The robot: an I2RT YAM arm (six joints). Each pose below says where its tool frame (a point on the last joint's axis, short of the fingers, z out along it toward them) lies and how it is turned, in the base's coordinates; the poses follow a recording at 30 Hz.
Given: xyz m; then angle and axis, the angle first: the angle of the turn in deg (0 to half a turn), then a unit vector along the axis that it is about.
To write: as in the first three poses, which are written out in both.
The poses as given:
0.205, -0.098, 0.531, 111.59, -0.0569, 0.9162, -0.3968
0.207, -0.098, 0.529, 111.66, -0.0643, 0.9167, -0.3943
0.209, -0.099, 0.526, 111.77, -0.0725, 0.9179, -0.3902
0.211, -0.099, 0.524, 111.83, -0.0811, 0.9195, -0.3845
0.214, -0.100, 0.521, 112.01, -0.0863, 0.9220, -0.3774
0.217, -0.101, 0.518, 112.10, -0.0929, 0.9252, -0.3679
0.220, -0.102, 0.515, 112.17, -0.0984, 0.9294, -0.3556
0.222, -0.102, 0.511, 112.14, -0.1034, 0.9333, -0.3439
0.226, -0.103, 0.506, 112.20, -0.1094, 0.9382, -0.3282
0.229, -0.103, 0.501, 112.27, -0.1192, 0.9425, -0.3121
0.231, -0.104, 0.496, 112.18, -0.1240, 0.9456, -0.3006
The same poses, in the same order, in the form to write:
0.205, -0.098, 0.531, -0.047, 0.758, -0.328, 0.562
0.207, -0.098, 0.529, -0.053, 0.758, -0.326, 0.562
0.209, -0.099, 0.526, -0.060, 0.760, -0.323, 0.561
0.211, -0.099, 0.524, -0.067, 0.762, -0.318, 0.560
0.214, -0.100, 0.521, -0.072, 0.764, -0.313, 0.559
0.217, -0.101, 0.518, -0.077, 0.767, -0.305, 0.558
0.220, -0.102, 0.515, -0.082, 0.771, -0.295, 0.558
0.222, -0.102, 0.511, -0.086, 0.774, -0.285, 0.558
0.226, -0.103, 0.506, -0.091, 0.779, -0.272, 0.558
0.229, -0.103, 0.501, -0.099, 0.783, -0.259, 0.557
0.231, -0.104, 0.496, -0.103, 0.785, -0.249, 0.558

